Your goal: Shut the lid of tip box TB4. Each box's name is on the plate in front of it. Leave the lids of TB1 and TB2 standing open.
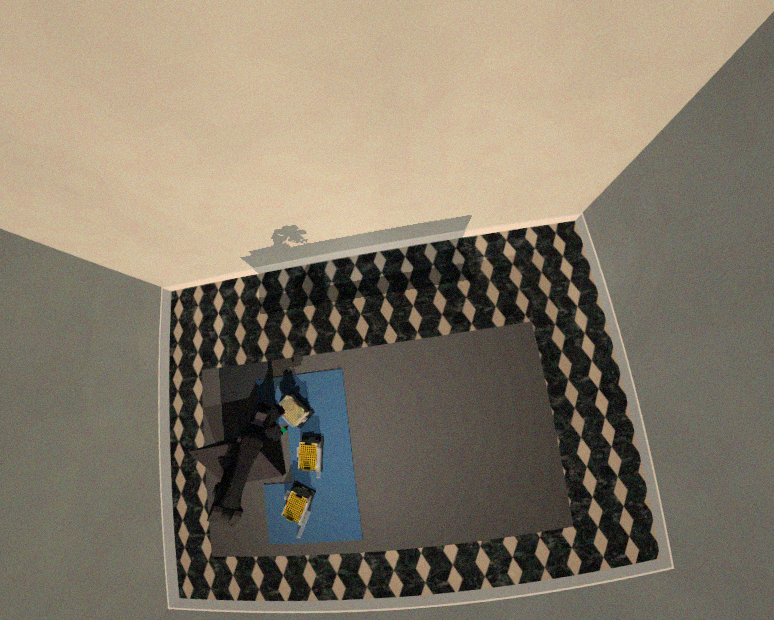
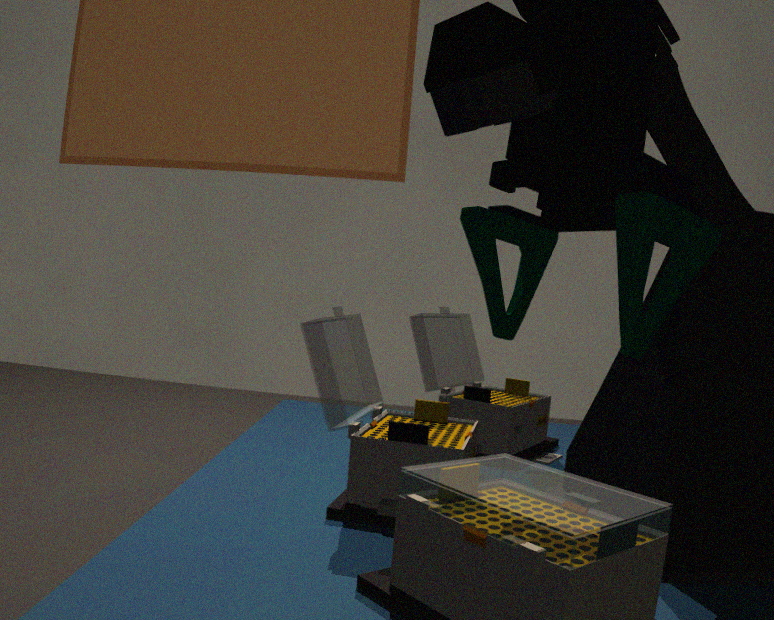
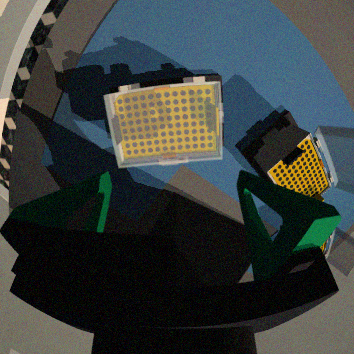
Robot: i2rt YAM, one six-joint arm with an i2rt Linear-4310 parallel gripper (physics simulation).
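Pixels of known places: gripper, fingertip midpoint: (image 1: 280,418) (image 2: 561,347) (image 3: 173,177); arm's base at its link origin: (image 1: 232,468).
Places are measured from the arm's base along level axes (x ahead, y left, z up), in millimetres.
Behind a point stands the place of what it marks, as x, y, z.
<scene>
The nearest tip box (image 1: 295,411) @[284, 247, -46] (image 2: 526,581) @[257, 305, -76] (image 3: 167,122) @[259, 249, -46] has its clear lid (image 2: 516,481) @[263, 242, -46] lying flat over the yellow tip rack, shut. The middle box (image 1: 308,455) @[336, 50, -66] (image 2: 413,465) (image 3: 302,167) @[343, 63, -67] has its lid (image 2: 342,368) @[405, 31, -23] standing open, tilted back. The far box (image 1: 295,506) (image 2: 500,423) @[264, -109, -82] also has its lid (image 2: 447,351) @[331, -214, -22] standing open. No name plate can be read, so I cannot tell which box is TB4. My gripper (image 2: 568,346) @[245, 227, 27] (image 3: 173,177) @[245, 227, 27] is open and empty, with green fingers apart. It hangs above the boxes, clear of the shut lid.
The boxes stand in a row on a blue mat (image 1: 335,516) @[437, -237, -123] (image 2: 226,516) @[458, 150, -124], on a grey-brown table (image 1: 452,419) @[988, 183, -126]. The dark arm (image 1: 239,465) @[247, 114, 329] rises beside the row. An orange board (image 2: 239,83) hangs on the wall behind.
</scene>
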